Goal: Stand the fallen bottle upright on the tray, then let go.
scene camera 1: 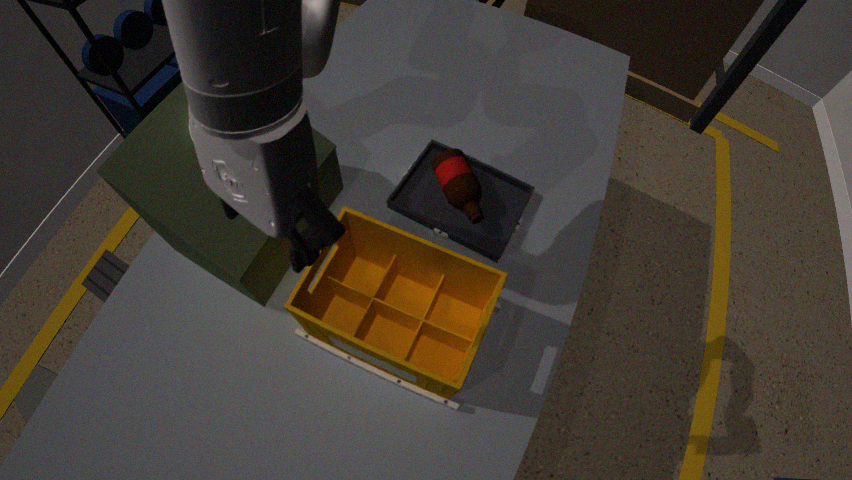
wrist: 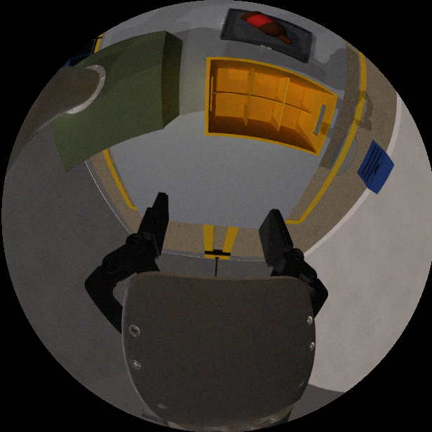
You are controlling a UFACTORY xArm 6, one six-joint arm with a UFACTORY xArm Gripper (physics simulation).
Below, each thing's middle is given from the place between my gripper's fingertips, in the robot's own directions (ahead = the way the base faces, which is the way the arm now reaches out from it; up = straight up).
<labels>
Right now the white strip (scene camera 1: pixel 320 344) is 380 mm below my hand, 100 mm ahead of it and 10 mm to the right of it. Also, from my hand: brown bottle (scene camera 1: pixel 458 181): 380 mm to the left, 350 mm below, 10 mm ahead.
</labels>
